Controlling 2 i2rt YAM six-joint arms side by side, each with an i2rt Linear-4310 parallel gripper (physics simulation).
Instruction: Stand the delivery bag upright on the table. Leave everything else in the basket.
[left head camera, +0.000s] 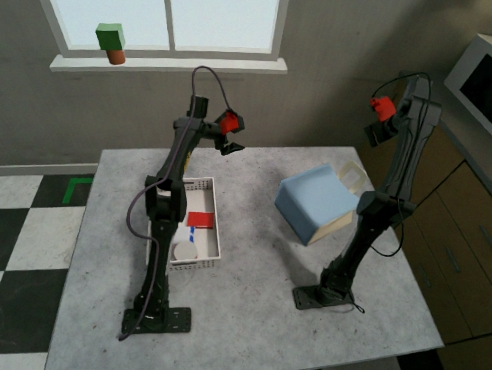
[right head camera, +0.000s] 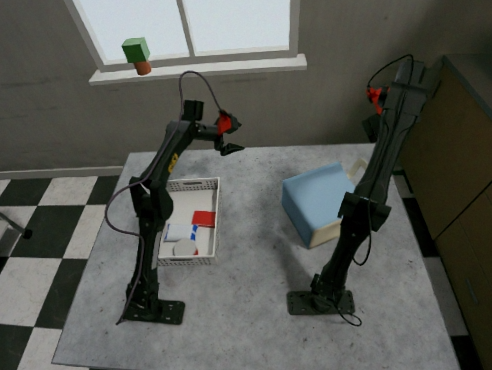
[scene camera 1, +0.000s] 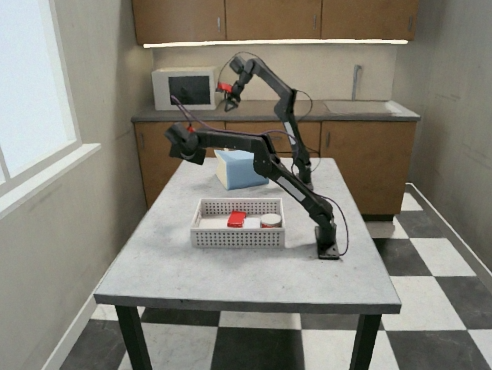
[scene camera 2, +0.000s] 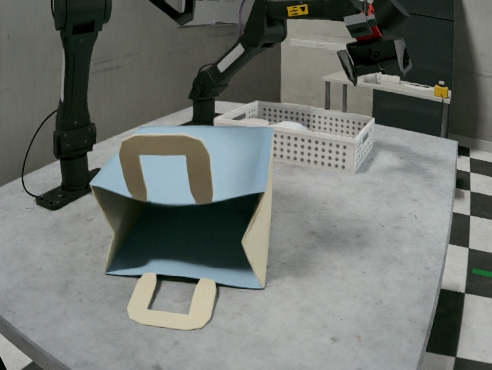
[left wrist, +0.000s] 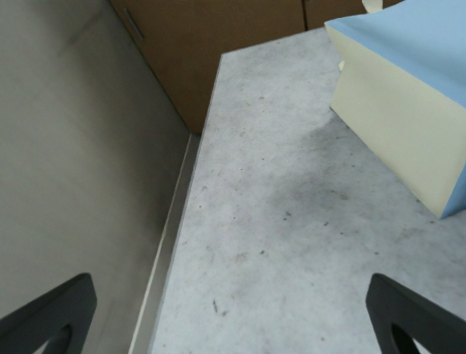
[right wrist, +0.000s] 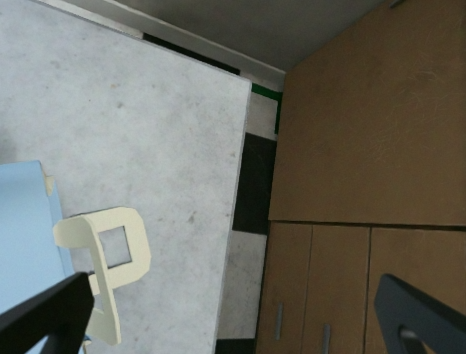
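The light blue delivery bag (left head camera: 315, 200) (right head camera: 317, 200) (scene camera 1: 245, 172) (scene camera 2: 237, 160) lies on its side, its open mouth and two cream handles facing the viewer in scene camera 2. One handle (scene camera 2: 172, 320) (right wrist: 137, 245) lies flat on the table. The white basket (left head camera: 217, 220) (scene camera 1: 237, 238) holds a red packet (right head camera: 204, 218), a blue-white pack (right head camera: 181, 232) and a round-lidded can (right head camera: 185, 247). My left gripper (scene camera 2: 380, 75) (left wrist: 231, 286) is open and empty, raised away from the bag. My right gripper (scene camera 1: 230, 107) (right wrist: 233, 287) is open and empty, above and beyond the bag's mouth end.
The grey table (left head camera: 250, 325) (scene camera 1: 240, 285) carries both arm bases. A wall with a window stands behind it in the head views. Brown cabinets (right wrist: 370, 140) stand beyond the table edge near the bag. A microwave (scene camera 1: 185, 89) stands on the counter.
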